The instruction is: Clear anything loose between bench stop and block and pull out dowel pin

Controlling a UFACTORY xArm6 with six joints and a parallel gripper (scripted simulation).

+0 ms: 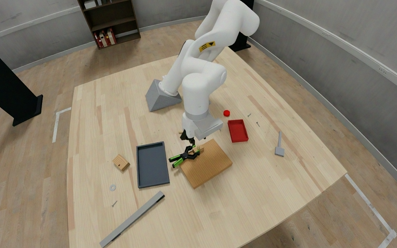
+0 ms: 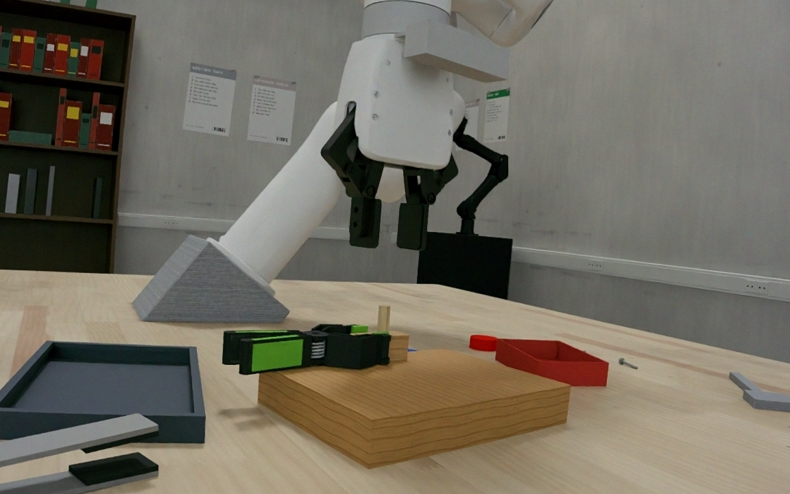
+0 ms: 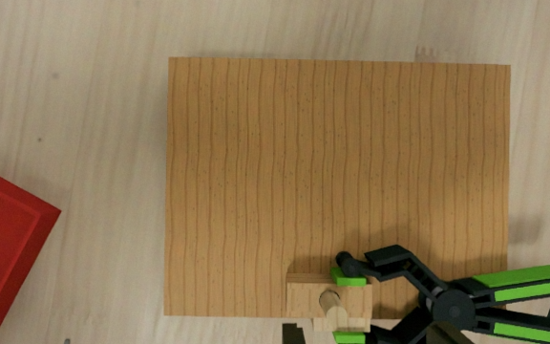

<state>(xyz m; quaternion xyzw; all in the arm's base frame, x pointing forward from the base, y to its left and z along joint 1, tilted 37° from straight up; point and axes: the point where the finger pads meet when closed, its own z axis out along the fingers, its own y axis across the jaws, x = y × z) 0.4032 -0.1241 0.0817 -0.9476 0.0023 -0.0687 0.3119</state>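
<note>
Now: the dowel pin 90 mm below my hand. Round my hand: loose dowel 140 mm below, 130 mm behind, 20 mm to the left; bench board 120 mm below, 60 mm ahead; small wooden block 110 mm below.
</note>
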